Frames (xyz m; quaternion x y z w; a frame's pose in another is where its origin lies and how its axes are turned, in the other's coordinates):
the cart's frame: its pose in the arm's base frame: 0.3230 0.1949 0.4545 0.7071 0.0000 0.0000 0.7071
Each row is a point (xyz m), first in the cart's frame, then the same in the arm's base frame.
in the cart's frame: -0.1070 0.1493 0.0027
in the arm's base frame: 0.2160 0.1922 0.6038
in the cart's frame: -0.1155 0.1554 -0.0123
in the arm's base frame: 0.2075 0.2072 0.6099
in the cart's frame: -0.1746 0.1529 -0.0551
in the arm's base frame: 0.1484 0.2500 0.6074
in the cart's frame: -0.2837 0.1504 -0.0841
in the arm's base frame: 0.0393 0.2790 0.6049
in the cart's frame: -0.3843 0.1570 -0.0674
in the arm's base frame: -0.0613 0.2623 0.6115
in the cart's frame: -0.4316 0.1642 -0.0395
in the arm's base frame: -0.1086 0.2344 0.6187
